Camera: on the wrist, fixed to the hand. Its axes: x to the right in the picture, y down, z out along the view.
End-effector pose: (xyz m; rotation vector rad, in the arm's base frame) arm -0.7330 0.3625 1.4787 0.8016 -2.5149 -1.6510
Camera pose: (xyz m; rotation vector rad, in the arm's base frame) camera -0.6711 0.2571 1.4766 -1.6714 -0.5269 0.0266
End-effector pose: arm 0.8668 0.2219 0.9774 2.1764 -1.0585 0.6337
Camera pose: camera 0.8949 0.3302 1.0266 1.2683 2.2646 -1.1493
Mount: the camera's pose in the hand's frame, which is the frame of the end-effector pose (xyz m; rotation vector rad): -0.0077 -0.0588 -0.1069 -0.1356 0.4023 3.1112
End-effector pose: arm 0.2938 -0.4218 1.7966 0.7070 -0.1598 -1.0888
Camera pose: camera 0.2940 -0.3834 1.6805 -0.1023 -0.4838 1.9725
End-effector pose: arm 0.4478 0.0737 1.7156 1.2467 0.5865 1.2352
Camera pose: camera 0.3733 0.1157 1.6283 -0.3736 1.1400 -1.6100
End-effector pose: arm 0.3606 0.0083 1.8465 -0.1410 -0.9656 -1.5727
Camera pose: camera 0.3564 -0.0583 1.7441 -0.7769 0.3672 1.2573
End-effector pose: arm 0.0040 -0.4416 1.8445 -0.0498 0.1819 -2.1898
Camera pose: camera -0.0497 -0.3895 1.7479 0.3496 0.2439 0.9419
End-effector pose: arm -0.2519 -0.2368 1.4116 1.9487 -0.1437 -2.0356
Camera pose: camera -0.1555 -0.1634 1.3950 0.0769 -1.3689 0.5315
